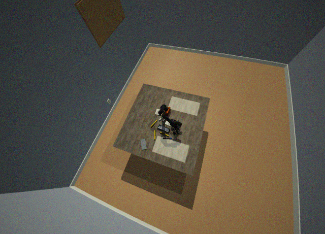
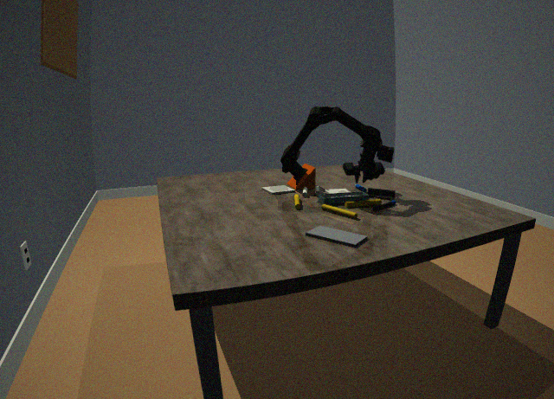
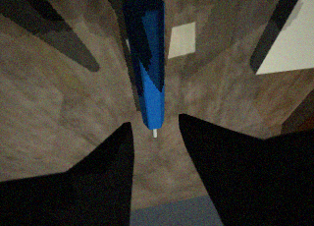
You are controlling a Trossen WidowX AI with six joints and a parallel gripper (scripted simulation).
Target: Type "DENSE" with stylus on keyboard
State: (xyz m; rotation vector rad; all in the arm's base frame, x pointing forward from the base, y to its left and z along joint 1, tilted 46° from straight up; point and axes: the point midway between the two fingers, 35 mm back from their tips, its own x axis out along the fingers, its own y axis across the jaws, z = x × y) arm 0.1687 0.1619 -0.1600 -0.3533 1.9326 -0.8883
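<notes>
My gripper tip is now 20 mm past the blue stylus and 20 mm above it. The rest, counted from my gripper tip: blue-capped pen 290 mm ahead, 40 mm to the right, 20 mm below; grey slab 510 mm ahead, 380 mm to the right, 20 mm below; yellow marker 360 mm to the right, 140 mm ahead, 20 mm below.
</notes>
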